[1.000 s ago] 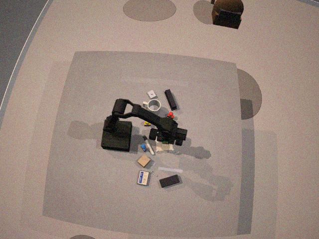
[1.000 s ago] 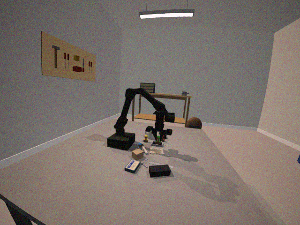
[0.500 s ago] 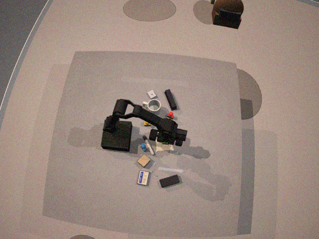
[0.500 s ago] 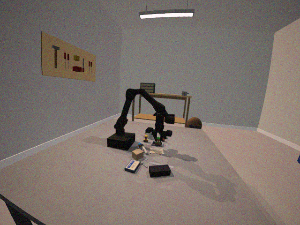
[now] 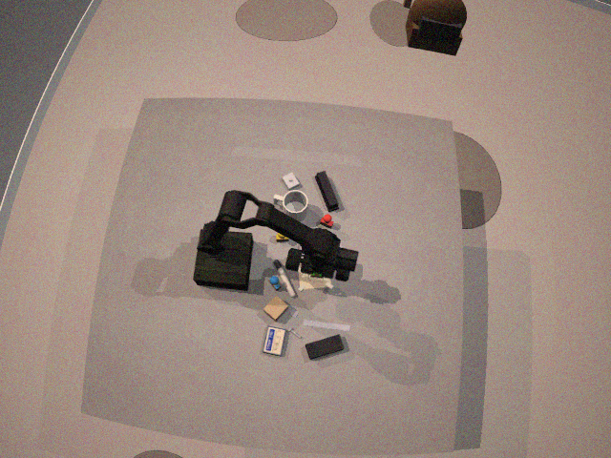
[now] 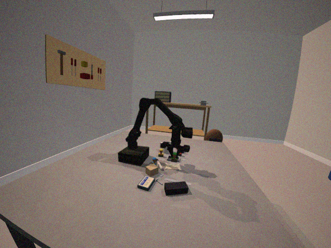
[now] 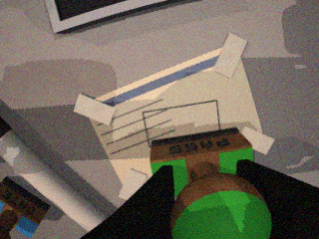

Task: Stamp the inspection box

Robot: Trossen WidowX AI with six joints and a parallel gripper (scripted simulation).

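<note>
Now: the inspection card 1 cm behind my gripper tip and 7 cm below it. From my gripper tip the other things lie so: marker: 11 cm behind, 2 cm to the left, 5 cm below; then dark ink pad: 10 cm to the left, 6 cm below; then blue stamp: 13 cm behind, 2 cm to the right, 4 cm below.
</note>
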